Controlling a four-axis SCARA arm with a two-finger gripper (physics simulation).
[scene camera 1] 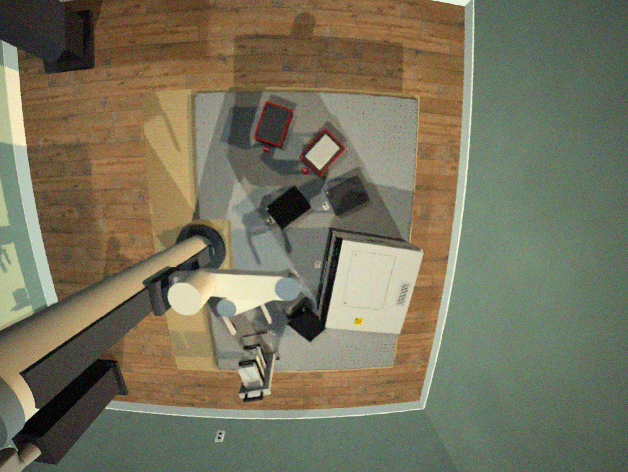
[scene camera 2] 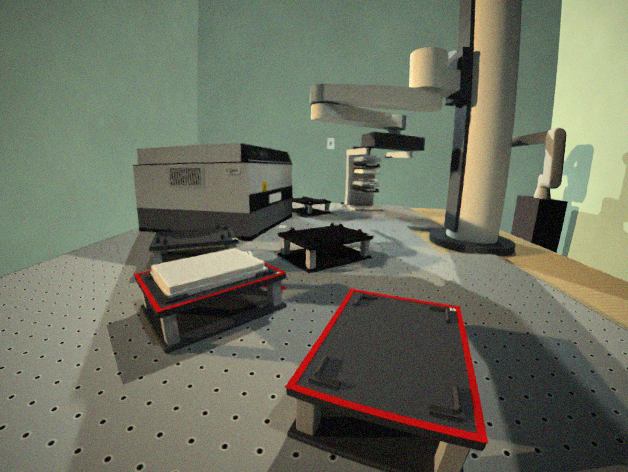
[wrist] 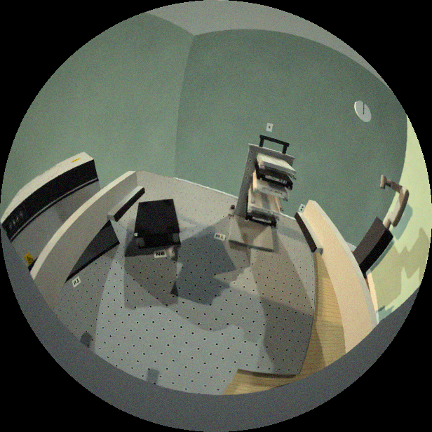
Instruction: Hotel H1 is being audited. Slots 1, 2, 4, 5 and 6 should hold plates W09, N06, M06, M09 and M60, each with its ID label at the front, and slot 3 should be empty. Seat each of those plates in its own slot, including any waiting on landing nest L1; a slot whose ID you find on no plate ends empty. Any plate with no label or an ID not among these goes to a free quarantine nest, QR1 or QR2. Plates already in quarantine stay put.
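Pixels of known places: gripper, fingertip midpoint: [scene camera 1: 252,328] [scene camera 2: 368,154]; arm's base at its link origin: [scene camera 1: 201,249] [scene camera 2: 470,243].
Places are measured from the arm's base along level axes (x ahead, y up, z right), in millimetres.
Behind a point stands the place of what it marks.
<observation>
Hotel H1 [scene camera 1: 272,366] {x 345, y 116, z 596 mm} [scene camera 2: 350,182] {x 330, y 133, z 588 mm} [wrist: 245,185] stands upright and holds several stacked plates. An upper plate [wrist: 275,164] and a lower plate [wrist: 262,202] show in the wrist view; their ID labels are not legible. My gripper [scene camera 1: 251,327] {x 293, y 257, z 266 mm} [wrist: 222,191] is open and empty, in front of the hotel and apart from it, fingers spread wide. A white plate [scene camera 1: 322,151] {x 585, y 77, z -451 mm} [scene camera 2: 208,271] {x 574, y 77, z -474 mm} sits on a red-edged quarantine nest [scene camera 1: 310,165] {x 535, y 63, z -392 mm} [scene camera 2: 223,292] {x 548, y 62, z -496 mm}. The other red-edged nest [scene camera 1: 274,124] {x 380, y 63, z -564 mm} [scene camera 2: 388,350] {x 384, y 63, z -581 mm} is empty. Which is QR1 or QR2 is unreadable. L1's label is not legible.
A large white instrument [scene camera 1: 373,284] {x 783, y 256, z 75 mm} [scene camera 2: 192,187] {x 794, y 146, z -87 mm} stands beside the gripper's arm. Dark nests without plates are a small black one [scene camera 1: 307,322] {x 527, y 63, z 365 mm} [scene camera 2: 310,201] {x 506, y 67, z 306 mm} [wrist: 156,215] near the hotel, a black one [scene camera 1: 288,206] {x 440, y 62, z -214 mm} [scene camera 2: 324,236] {x 441, y 63, z -229 mm} mid-table and a grey one [scene camera 1: 347,195] {x 700, y 63, z -265 mm} [scene camera 2: 192,238] {x 695, y 63, z -284 mm}.
</observation>
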